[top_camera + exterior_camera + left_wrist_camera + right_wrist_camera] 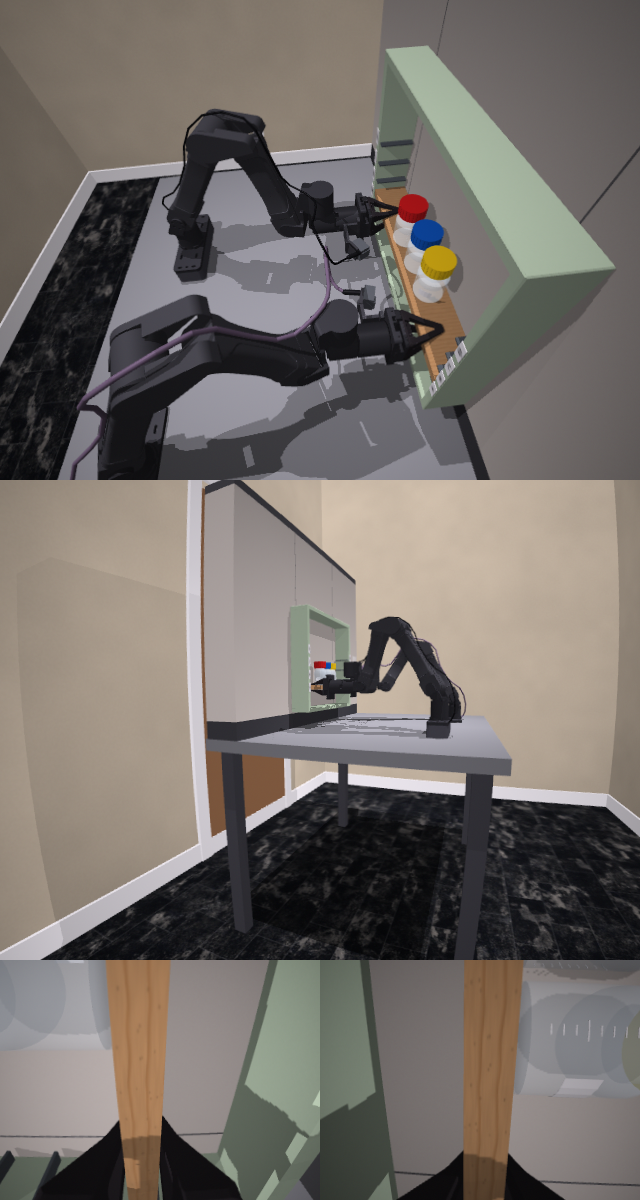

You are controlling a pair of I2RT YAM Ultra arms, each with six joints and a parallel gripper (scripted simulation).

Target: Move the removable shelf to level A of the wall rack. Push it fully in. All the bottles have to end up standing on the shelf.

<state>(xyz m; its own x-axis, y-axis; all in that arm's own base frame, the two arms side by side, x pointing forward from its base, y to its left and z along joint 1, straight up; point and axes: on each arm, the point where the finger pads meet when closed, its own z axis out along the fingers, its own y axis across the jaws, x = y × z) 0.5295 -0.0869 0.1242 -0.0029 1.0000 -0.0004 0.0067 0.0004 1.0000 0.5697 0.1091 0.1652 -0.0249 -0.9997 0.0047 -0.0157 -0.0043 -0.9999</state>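
The yellow-capped bottle lies 8 cm to the left of my right hand and 6 cm above it. Round my right hand: green wall rack 15 cm to the left, 11 cm above, 1 cm behind; then blue-capped bottle 14 cm to the left, 6 cm above; then wooden shelf 15 cm to the left.
Now: left hand 2 cm past the rack slot, 8 cm to the right of it and 5 cm below it. Round my left hand: blue-capped bottle (2 cm ahead, 16 cm to the right, 6 cm above); wooden shelf (2 cm ahead, 15 cm to the right); red-capped bottle (1 cm ahead, 9 cm to the right, 6 cm above).
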